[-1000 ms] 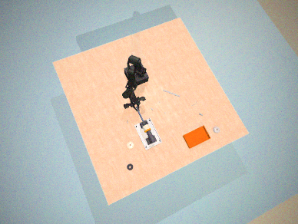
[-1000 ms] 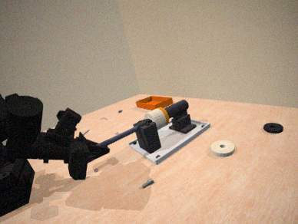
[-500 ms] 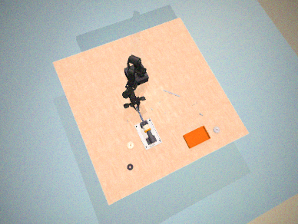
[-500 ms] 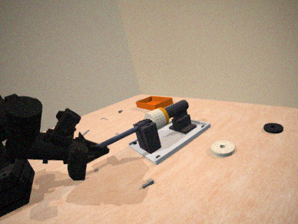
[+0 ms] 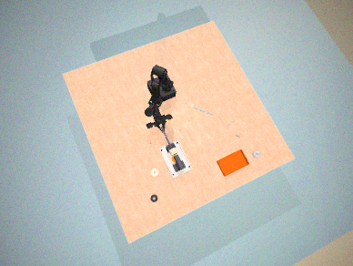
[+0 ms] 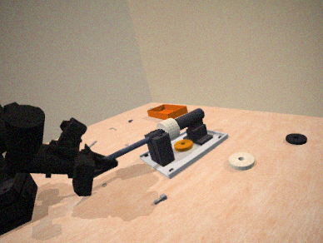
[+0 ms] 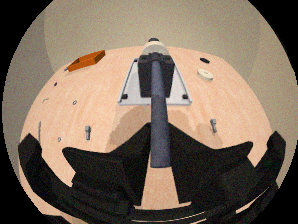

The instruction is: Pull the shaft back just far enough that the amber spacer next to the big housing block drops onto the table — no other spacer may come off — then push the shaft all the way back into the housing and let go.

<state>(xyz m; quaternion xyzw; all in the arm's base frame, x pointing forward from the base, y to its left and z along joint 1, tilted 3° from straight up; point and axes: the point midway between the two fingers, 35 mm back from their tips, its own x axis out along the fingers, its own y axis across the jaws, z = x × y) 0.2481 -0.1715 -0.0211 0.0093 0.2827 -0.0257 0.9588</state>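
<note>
The shaft lies 7 cm ahead of my gripper tip and 2 cm above it. Also, from my gripper tip: cream washer: 21 cm ahead, 18 cm to the right, 6 cm below; then black washer: 36 cm ahead, 27 cm to the right, 6 cm below; then amber spacer: 20 cm ahead, 5 cm below, 1 cm to the right.
</note>
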